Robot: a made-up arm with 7 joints.
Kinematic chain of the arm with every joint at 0, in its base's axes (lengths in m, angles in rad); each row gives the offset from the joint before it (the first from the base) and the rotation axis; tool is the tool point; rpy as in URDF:
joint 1: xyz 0 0 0.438 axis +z
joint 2: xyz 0 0 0 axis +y
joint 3: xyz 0 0 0.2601 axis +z
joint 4: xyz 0.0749 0 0 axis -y
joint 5: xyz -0.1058 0 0.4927 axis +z
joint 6: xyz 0 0 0 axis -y
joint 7: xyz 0.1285 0 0 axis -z
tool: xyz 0 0 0 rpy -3.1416 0 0
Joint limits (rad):
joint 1: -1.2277..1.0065
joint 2: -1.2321..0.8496
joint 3: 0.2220..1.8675
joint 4: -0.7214..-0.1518
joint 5: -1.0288..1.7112
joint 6: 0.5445..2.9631
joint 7: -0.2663..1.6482
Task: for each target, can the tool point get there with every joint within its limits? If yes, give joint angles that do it. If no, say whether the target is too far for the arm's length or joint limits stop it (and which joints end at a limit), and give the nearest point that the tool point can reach.
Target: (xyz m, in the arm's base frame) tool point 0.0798 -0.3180 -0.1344
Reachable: no: joint limits stop it (at a limit: joint 1, joint 2, joint 3, joint 4, joint 6) | nearest point 0.3396 -0.7285 0.5561 | short by 0.844 m
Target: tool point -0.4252 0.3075 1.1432
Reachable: yes | joints -0.3728 -0.8013 0.4133 -0.3185 1.0799 1.0239 -0.0843
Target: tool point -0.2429 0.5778 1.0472
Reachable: yes | joints -0.7090 -0.7700 1.4066 -0.4180 0.3704 1.0165 0.9885
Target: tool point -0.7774 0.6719 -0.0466
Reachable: no: too far | nearest point -0.6282 0.5429 0.4774 | short by 0.560 m
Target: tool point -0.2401 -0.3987 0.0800
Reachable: no: joint limits stop it (at a limit: joint 1, joint 2, joint 3, joint 4, joint 5, joint 6) | nearest point -0.6219 -0.5286 0.5137 | short by 0.592 m
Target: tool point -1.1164 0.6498 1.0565
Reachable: no: too far | nearest point -0.7040 0.4098 0.8280 | short by 0.529 m
